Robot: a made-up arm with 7 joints. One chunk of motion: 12 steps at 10 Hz.
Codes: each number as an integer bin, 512 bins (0 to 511) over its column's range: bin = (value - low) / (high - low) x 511, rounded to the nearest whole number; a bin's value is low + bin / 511 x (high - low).
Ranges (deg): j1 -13..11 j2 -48..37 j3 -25..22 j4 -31..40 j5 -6..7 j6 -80..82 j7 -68..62
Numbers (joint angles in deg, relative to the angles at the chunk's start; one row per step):
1: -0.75 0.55 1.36 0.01 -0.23 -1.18 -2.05
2: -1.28 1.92 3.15 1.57 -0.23 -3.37 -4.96
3: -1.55 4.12 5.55 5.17 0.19 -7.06 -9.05
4: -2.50 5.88 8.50 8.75 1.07 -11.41 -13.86
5: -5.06 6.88 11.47 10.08 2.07 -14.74 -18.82
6: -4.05 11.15 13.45 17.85 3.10 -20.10 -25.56
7: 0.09 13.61 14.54 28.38 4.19 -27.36 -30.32
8: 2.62 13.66 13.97 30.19 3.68 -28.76 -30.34
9: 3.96 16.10 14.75 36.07 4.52 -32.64 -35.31
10: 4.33 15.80 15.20 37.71 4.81 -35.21 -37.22
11: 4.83 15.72 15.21 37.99 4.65 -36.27 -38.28
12: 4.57 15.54 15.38 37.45 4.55 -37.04 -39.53
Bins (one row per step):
1: 261 292 287 223 227 249 259
2: 250 300 306 234 227 242 248
3: 244 313 332 260 243 230 232
4: 224 324 364 286 278 216 213
5: 169 330 397 296 317 206 193
6: 191 356 418 352 358 189 167
7: 279 370 430 427 401 166 148
8: 333 371 424 440 380 162 148
9: 361 385 432 483 414 149 128
10: 369 384 437 495 425 141 121
11: 380 383 437 497 419 138 117
12: 374 382 439 493 415 136 112

